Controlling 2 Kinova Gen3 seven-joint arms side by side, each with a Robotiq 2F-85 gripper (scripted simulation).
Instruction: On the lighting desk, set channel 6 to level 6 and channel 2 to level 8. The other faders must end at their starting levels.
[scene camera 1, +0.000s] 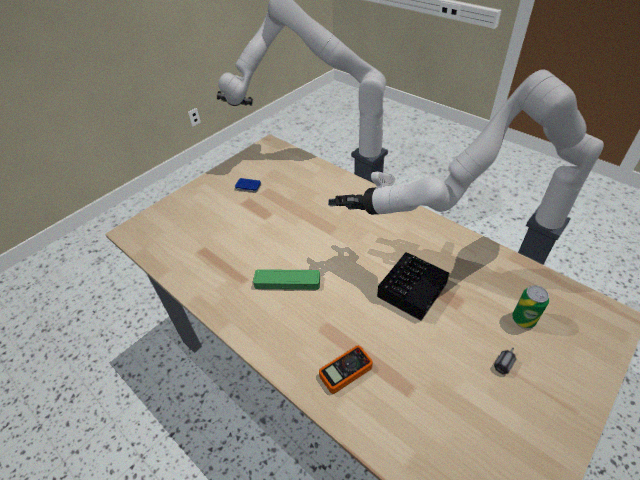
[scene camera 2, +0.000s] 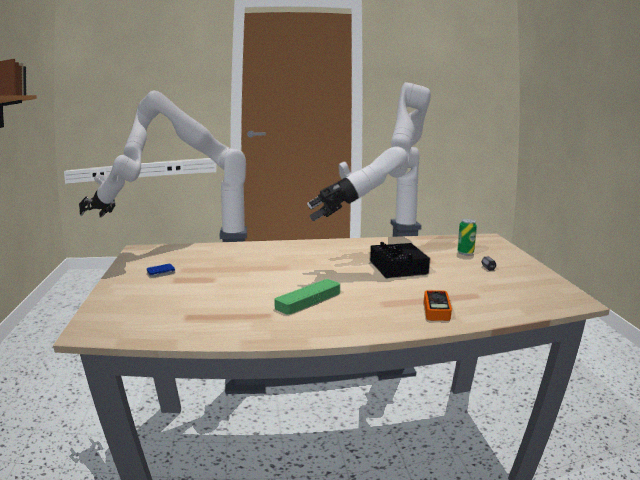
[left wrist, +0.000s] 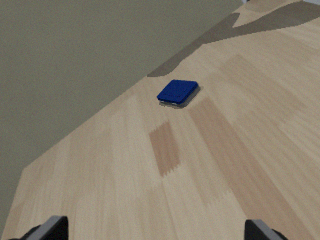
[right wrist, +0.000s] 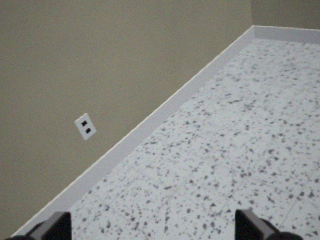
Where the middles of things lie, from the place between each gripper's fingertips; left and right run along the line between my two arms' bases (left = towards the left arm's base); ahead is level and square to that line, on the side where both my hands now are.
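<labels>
From my left hand (scene camera 2: 309, 212), I see that the green box (scene camera 1: 263, 278) is 22 cm ahead, 5 cm to the right and 17 cm below. Going by their middles, the box is the nearest to my left hand of the things named here. The blue object (left wrist: 179, 93) is 5 cm behind my left hand, 48 cm to the right of it and 18 cm below it.
Counted from my right hand, the blue object is 280 mm ahead, 320 mm to the left and 140 mm below. The green box is 540 mm ahead of my right hand, 750 mm to the left of it and 130 mm below it; by its middle, the box is nearer to my left hand than to my right hand.
</labels>
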